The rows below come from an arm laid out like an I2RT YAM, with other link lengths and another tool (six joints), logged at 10 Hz.
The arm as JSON. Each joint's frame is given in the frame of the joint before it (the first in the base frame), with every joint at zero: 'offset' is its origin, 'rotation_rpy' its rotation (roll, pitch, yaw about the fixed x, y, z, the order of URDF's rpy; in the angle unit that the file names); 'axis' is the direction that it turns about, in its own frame. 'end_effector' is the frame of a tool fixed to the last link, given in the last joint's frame.
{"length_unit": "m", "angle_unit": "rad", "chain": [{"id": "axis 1", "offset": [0.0, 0.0, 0.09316], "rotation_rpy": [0.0, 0.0, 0.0], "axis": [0.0, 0.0, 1.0]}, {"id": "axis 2", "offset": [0.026, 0.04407, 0.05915], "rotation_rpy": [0.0, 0.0, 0.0], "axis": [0.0, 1.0, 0.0]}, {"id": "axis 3", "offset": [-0.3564, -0.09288, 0.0], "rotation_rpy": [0.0, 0.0, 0.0], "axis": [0.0, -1.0, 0.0]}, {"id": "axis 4", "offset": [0.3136, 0.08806, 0.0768], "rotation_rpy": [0.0, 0.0, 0.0], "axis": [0.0, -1.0, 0.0]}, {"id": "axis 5", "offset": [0.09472, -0.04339, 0.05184], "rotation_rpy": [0.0, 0.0, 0.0], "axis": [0.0, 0.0, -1.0]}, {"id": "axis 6", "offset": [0.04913, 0.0, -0.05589], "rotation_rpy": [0.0, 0.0, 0.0], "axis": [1.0, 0.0, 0.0]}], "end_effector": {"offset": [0.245, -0.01, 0.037], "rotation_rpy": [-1.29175, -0.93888, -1.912]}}
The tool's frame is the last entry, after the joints.
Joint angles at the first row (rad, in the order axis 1, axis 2, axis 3, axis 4, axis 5, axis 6):
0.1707, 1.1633, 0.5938, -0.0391, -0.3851, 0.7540
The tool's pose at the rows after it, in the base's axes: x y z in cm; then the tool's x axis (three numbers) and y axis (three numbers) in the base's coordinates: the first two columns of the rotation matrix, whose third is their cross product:
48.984 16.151 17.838 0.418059 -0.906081 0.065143 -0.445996 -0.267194 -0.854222
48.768 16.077 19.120 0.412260 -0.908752 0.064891 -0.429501 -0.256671 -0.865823
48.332 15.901 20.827 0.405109 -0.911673 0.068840 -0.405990 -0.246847 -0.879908
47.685 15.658 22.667 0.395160 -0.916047 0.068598 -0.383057 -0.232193 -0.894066
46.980 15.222 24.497 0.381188 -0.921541 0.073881 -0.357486 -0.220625 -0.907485
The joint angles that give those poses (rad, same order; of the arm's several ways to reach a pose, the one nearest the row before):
0.1707, 1.1473, 0.5938, -0.0403, -0.3851, 0.7631
0.1707, 1.1160, 0.5938, -0.0463, -0.3843, 0.7715
0.1707, 1.0702, 0.5938, -0.0601, -0.3813, 0.7780
0.1707, 1.0165, 0.5938, -0.0795, -0.3775, 0.7898
0.1707, 0.9596, 0.5930, -0.1001, -0.3672, 0.7982

